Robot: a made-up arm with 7 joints. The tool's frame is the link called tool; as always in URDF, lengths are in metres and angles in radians.
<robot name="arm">
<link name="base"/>
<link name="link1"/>
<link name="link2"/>
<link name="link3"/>
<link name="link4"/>
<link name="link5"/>
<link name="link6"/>
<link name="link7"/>
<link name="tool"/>
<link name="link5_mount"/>
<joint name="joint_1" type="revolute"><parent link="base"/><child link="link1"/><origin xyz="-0.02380 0.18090 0.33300" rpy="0.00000 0.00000 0.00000"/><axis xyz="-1 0 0"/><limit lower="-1.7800" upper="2.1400"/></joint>
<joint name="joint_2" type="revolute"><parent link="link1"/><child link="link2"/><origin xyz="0.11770 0.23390 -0.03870" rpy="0.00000 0.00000 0.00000"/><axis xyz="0 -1 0"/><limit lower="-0.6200" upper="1.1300"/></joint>
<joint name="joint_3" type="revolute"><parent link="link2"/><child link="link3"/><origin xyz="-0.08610 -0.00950 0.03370" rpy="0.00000 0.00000 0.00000"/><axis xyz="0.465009 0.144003 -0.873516"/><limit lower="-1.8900" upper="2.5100"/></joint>
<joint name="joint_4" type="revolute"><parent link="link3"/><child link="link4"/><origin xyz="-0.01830 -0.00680 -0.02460" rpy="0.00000 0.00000 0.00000"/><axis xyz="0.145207 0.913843 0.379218"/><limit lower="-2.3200" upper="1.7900"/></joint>
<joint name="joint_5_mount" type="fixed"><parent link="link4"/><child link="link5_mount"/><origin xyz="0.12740 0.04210 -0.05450" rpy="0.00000 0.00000 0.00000"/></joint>
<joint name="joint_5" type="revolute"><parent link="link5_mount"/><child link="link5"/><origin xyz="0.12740 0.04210 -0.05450" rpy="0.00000 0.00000 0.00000"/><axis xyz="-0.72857 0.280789 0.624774"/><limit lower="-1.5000" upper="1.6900"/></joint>
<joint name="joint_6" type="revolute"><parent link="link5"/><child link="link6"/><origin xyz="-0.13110 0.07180 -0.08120" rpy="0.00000 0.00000 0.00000"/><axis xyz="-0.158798 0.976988 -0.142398"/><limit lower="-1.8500" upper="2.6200"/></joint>
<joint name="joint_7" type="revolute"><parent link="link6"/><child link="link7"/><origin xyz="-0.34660 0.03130 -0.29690" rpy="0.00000 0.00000 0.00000"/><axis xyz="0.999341 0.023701 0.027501"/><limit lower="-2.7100" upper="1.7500"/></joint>
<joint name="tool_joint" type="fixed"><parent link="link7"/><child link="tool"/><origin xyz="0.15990 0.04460 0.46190" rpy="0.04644 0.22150 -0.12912"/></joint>
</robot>
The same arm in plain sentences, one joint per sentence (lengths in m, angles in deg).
The arm has seven revolute joints in a row. What follows holds with every joint at zero, and every direction is one of the base frame's. Joint 1 lies 0.0238 m along -x and 0.1809 m along +y and 0.333 m along +z from the base frame's origin and turns about -x, from -101.99 to 122.61 deg. Joint 2 lies 0.1177 m along +x and 0.2339 m along +y and 0.0387 m along -z from joint 1 and turns about -y, from -35.52 to 64.74 deg. Joint 3 lies 0.0861 m along -x and 0.0095 m along -y and 0.0337 m along +z from joint 2 and turns about the direction (0.465009, 0.144003, -0.873516), from -108.29 to 143.81 deg. Joint 4 lies 0.0183 m along -x and 0.0068 m along -y and 0.0246 m along -z from joint 3 and turns about the direction (0.145207, 0.913843, 0.379218), from -132.93 to 102.56 deg. Joint 5 lies 0.2548 m along +x and 0.0842 m along +y and 0.109 m along -z from joint 4 and turns about the direction (-0.72857, 0.280789, 0.624774), from -85.94 to 96.83 deg. Joint 6 lies 0.1311 m along -x and 0.0718 m along +y and 0.0812 m along -z from joint 5 and turns about the direction (-0.158798, 0.976988, -0.142398), from -106 to 150.11 deg. Joint 7 lies 0.3466 m along -x and 0.0313 m along +y and 0.2969 m along -z from joint 6 and turns about the direction (0.999341, 0.023701, 0.027501), from -155.27 to 100.27 deg. The tool frame, which is the frame that the pose is given for, lies 0.1599 m along +x and 0.0446 m along +y and 0.4619 m along +z from joint 7; its axes are the base frame's turned by roll 2.66, pitch 12.69 and yaw -7.4 deg (as in URDF: about the fixed x, then y, then z).
